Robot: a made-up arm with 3 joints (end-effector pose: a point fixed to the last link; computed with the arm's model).
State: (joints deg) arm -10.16 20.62 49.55
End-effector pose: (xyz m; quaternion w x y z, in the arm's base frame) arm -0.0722 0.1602 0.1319 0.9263 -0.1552 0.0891 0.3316
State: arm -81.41 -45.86 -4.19
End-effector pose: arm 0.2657 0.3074 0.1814 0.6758 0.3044 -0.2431 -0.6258
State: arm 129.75 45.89 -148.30
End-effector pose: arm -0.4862 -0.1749 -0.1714 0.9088 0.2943 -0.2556 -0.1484
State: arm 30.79 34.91 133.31
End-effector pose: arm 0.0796 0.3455 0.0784 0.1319 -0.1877 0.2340 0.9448
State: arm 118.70 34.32 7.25
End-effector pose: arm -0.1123 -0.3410 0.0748 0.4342 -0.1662 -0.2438 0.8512
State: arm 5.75 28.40 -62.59
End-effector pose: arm -0.2503 0.5177 -0.0694 0.8526 -0.2030 -0.1378 -0.4614
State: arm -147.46 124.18 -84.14
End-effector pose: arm 0.0830 0.0808 -0.2273 0.2037 0.7522 -0.4638 0.4214
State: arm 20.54 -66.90 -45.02
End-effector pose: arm -0.3540 0.2459 0.3823 0.8154 0.4634 0.2984 -0.1769
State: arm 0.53 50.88 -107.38
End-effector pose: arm -0.0101 0.4990 -0.2413 0.5381 -0.2528 -0.3473 -0.7252
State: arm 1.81 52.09 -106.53
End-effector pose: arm -0.0251 0.4908 -0.2469 0.5487 -0.2570 -0.3560 -0.7114
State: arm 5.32 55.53 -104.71
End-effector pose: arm -0.0617 0.4651 -0.2617 0.5724 -0.2671 -0.3817 -0.6748
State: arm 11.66 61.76 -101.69
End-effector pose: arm -0.1181 0.4103 -0.2846 0.6067 -0.2820 -0.4288 -0.6070
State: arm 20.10 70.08 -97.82
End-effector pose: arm -0.1733 0.3249 -0.3065 0.6375 -0.2961 -0.4919 -0.5137
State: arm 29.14 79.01 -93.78
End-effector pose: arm -0.2055 0.2250 -0.3185 0.6520 -0.3039 -0.5588 -0.4125
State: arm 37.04 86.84 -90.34
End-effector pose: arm -0.2109 0.1371 -0.3193 0.6492 -0.3046 -0.6161 -0.3258
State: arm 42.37 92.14 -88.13
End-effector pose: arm -0.2031 0.0806 -0.3148 0.6392 -0.3015 -0.6540 -0.2697
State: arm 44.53 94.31 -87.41
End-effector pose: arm -0.1969 0.0591 -0.3122 0.6330 -0.2986 -0.6697 -0.2486
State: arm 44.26 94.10 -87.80
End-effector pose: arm -0.1965 0.0623 -0.3130 0.6328 -0.2974 -0.6688 -0.2527
